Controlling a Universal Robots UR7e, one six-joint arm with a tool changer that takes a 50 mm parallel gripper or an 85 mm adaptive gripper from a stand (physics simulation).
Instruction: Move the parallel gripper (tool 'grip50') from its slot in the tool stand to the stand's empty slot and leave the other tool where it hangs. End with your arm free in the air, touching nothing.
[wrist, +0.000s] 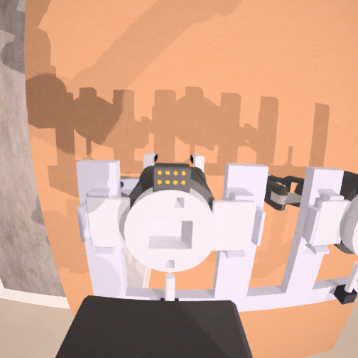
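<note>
The parallel gripper (174, 159) hangs in a slot of the tool stand (234, 277), left of centre. Its round white coupling plate (137, 220) faces up, with side tabs over the two posts and a black block of gold contacts at its far edge. Its two small fingertips stand apart with nothing seen between them, so it is open. The black end of my arm (155, 330) shows at the bottom, apart from the coupling plate in the picture and with no tool seen on it. The other tool (280, 195) hangs in the slot to the right, partly cut off. The empty slot does not show.
A white peg (170, 286) stands at the stand's near rail by the parallel gripper, and another peg (352, 279) is at the right. Shadows of the stand and arm fall on the orange table top (280, 45). Grey floor (20, 200) shows beyond the table's left edge.
</note>
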